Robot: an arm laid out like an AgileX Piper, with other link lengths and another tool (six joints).
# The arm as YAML. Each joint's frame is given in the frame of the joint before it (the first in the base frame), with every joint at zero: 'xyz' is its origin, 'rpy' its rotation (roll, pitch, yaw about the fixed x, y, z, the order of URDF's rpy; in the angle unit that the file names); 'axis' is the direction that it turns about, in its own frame. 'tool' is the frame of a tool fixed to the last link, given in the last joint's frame.
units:
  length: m
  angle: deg
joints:
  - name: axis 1
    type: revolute
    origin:
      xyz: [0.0, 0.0, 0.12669]
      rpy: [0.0, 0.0, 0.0]
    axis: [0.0, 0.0, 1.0]
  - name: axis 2
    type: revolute
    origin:
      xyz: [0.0, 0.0, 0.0]
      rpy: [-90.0, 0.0, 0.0]
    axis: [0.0, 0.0, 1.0]
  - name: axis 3
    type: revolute
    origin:
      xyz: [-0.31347, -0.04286, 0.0]
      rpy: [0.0, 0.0, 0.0]
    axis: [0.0, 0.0, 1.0]
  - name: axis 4
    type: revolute
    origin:
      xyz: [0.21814, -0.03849, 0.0]
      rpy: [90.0, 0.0, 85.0]
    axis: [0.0, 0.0, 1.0]
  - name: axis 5
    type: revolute
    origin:
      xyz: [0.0, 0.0, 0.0]
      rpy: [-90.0, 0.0, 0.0]
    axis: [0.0, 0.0, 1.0]
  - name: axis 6
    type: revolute
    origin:
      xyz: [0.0, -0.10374, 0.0]
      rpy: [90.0, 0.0, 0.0]
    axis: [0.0, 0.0, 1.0]
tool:
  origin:
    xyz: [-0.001, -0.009, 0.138]
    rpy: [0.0, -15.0, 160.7]
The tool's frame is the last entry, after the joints.
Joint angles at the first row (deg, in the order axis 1, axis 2, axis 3, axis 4, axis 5, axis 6):
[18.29, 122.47, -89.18, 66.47, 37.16, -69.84]
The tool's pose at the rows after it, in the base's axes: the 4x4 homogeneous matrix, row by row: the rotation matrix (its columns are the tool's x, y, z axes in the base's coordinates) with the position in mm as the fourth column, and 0 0 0 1 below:
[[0.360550, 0.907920, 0.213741, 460.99], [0.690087, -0.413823, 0.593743, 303.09], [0.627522, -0.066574, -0.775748, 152.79], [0, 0, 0, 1]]
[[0.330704, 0.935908, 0.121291, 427.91], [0.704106, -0.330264, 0.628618, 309.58], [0.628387, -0.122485, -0.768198, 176.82], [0, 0, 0, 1]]
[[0.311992, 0.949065, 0.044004, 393.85], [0.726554, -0.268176, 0.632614, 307.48], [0.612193, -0.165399, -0.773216, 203.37], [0, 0, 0, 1]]
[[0.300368, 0.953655, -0.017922, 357.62], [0.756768, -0.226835, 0.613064, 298.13], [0.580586, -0.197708, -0.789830, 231.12], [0, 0, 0, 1]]
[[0.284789, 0.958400, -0.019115, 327.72], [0.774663, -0.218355, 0.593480, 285.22], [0.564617, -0.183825, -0.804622, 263.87], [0, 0, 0, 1]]
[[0.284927, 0.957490, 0.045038, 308.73], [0.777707, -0.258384, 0.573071, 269.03], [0.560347, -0.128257, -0.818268, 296.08], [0, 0, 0, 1]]
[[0.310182, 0.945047, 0.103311, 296.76], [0.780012, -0.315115, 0.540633, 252.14], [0.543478, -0.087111, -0.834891, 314.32], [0, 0, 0, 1]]
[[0.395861, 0.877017, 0.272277, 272.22], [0.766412, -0.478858, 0.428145, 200.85], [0.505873, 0.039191, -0.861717, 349.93], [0, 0, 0, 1]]
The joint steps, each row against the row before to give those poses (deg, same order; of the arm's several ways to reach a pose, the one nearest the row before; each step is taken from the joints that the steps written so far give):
[0.00, -2.31, 0.00, -2.25, 6.36, 2.57]
[0.00, -3.28, 0.00, -2.21, 7.45, 3.31]
[0.00, -4.35, 0.00, -3.59, 6.73, 5.03]
[0.00, -5.32, 0.00, -4.33, 6.52, 6.02]
[0.00, -6.31, 0.05, -3.62, 4.21, 5.02]
[0.00, -6.60, 0.00, -3.93, 1.08, 5.02]
[0.00, -4.80, 0.02, -4.33, 0.41, 5.04]
[0.00, -11.10, 0.04, -12.61, 0.84, 12.13]

